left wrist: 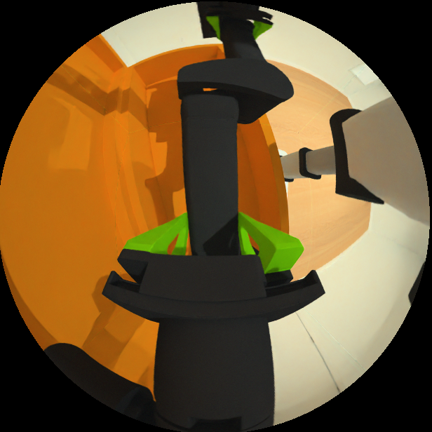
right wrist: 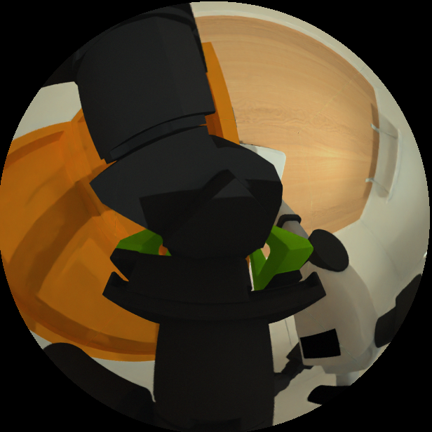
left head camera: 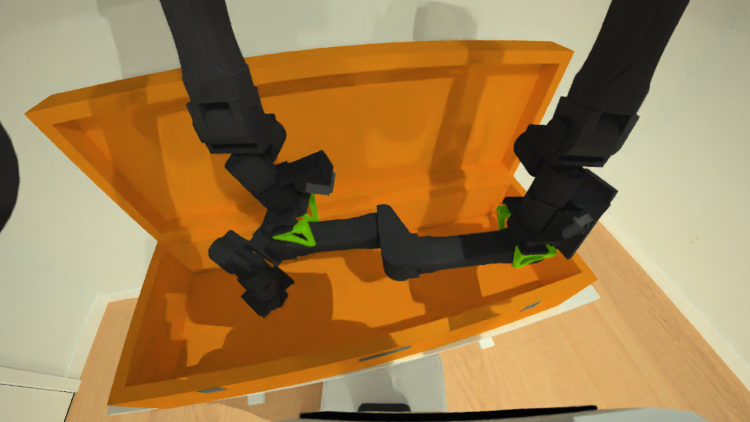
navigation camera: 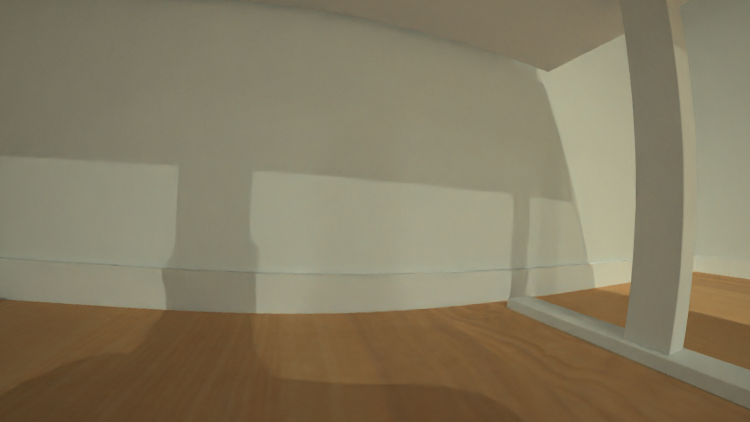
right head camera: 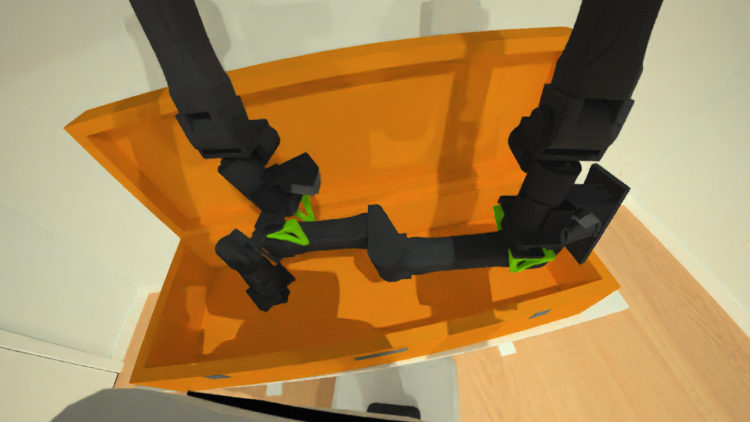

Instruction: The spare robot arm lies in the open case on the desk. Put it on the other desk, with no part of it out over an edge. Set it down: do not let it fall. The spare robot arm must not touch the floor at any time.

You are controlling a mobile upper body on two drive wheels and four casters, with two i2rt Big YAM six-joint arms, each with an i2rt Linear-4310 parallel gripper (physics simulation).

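Frame: origin at the left arm's base, x ahead, y left, z up, level; millimetres.
Seen in the pictures: left gripper, fingertip midpoint: [left head camera: 314,233] [right head camera: 310,233]; right gripper, fingertip midpoint: [left head camera: 508,252] [right head camera: 508,255].
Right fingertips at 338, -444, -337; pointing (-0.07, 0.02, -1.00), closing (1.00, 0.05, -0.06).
Note:
A point is followed by its place in that frame, as x, y, z.
The black spare robot arm [left head camera: 398,251] [right head camera: 388,249] [left wrist: 210,165] [right wrist: 145,85] is held up over the inside of the open orange case [left head camera: 293,375] {144, -12, -541} [right head camera: 293,370] {143, -8, -562} [left wrist: 50,200], with shadows on the case floor below. Its jointed end hangs at the left of the head views; its other end, with a flat plate, is over the case's right end. My left gripper [left head camera: 308,223] {371, -65, -330} [right head camera: 298,223] [left wrist: 212,217] is shut on a link near the jointed end. My right gripper [left head camera: 515,237] [right head camera: 512,238] [right wrist: 213,218] is shut on the plate end, partly hidden. The other desk does not show.
The case stands on a white desk [left head camera: 576,304] {349, -844, -689} [right head camera: 611,308] {365, -888, -690}; its raised lid [left head camera: 367,120] {667, -159, -253} [right head camera: 346,125] {653, -104, -256} stands at the back, near the wall. A desk leg [navigation camera: 658,183] {699, -699, -1111} stands at the right of the navigation view, on a foot bar [navigation camera: 587,328]. Wooden floor [left head camera: 655,341] {329, -1912, -1410} lies at the right.

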